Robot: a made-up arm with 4 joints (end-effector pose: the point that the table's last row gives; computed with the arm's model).
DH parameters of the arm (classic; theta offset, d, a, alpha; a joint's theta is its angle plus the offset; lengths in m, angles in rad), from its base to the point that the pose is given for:
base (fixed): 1.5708 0.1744 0 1.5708
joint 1: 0 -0.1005 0.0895 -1.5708
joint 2: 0 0.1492 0.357 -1.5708
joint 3: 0 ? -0.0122 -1.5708
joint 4: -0.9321 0 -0.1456 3.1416
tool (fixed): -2.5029 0.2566 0 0
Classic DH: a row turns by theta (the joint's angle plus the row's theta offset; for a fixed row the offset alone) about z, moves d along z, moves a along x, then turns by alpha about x.
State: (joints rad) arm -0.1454 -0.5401 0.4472 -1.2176
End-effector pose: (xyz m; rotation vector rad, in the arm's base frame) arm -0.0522 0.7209 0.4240 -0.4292 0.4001 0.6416
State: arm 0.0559 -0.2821 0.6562 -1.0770
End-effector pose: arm -0.1875 0.6712 0.5347 -0.4714 0.4006 0.7753
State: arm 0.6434 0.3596 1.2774 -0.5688
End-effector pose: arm -0.5325 0.3044 0.7086 -0.7020 -0.1143 0.7547
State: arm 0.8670 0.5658 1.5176 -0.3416
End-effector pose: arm -0.6331 0.1410 0.6768 -0.7224 -0.4241 0.5343
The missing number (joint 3, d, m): 0.3826
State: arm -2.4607 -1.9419 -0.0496 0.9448
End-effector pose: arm 0.2129 -0.0450 -0.3738 -0.3399 -2.8362 -0.9667
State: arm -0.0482 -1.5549 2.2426 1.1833
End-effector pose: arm 0.5460 0.5233 0.2587 -2.6758 0.4708 -1.2959
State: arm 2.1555 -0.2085 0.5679 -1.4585
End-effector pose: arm -0.2587 -0.6545 0.5928 1.4216 -0.9450 1.0688
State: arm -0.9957 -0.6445 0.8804 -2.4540
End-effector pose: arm -0.0518 0.6410 -0.4228 -0.6690 1.7368 1.0254
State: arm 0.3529 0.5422 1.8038 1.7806
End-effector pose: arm -0.8478 0.2860 0.4881 -0.5174 -1.5262 -1.1368
